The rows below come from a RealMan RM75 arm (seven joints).
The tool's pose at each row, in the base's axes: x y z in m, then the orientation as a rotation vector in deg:
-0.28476 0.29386 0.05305 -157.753 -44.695 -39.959
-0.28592 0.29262 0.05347 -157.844 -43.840 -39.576
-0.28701 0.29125 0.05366 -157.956 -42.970 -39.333
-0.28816 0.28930 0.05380 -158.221 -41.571 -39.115
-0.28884 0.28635 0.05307 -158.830 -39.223 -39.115
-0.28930 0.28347 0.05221 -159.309 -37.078 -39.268
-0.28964 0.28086 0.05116 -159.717 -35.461 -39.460
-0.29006 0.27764 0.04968 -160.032 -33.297 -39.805
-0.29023 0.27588 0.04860 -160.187 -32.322 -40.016
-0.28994 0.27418 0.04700 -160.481 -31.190 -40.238
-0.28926 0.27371 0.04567 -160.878 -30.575 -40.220
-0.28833 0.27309 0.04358 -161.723 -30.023 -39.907
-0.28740 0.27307 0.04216 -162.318 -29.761 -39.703
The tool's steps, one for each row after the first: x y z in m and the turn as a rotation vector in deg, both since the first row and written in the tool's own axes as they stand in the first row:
-0.00122 0.00040 -0.00119 0.126 -0.142 0.630
-0.00255 0.00095 -0.00220 0.177 -0.212 1.254
-0.00421 0.00197 -0.00336 0.109 -0.261 2.233
-0.00639 0.00413 -0.00390 -0.315 -0.205 3.820
-0.00843 0.00636 -0.00421 -0.719 -0.043 5.248
-0.01036 0.00844 -0.00423 -1.111 0.099 6.308
-0.01283 0.01101 -0.00409 -1.486 0.425 7.724
-0.01427 0.01246 -0.00375 -1.697 0.597 8.352
-0.01559 0.01414 -0.00277 -2.040 0.735 9.073
-0.01594 0.01498 -0.00150 -2.387 0.636 9.464
-0.01655 0.01612 0.00049 -3.021 0.183 9.812
-0.01655 0.01672 0.00208 -3.475 -0.141 9.967

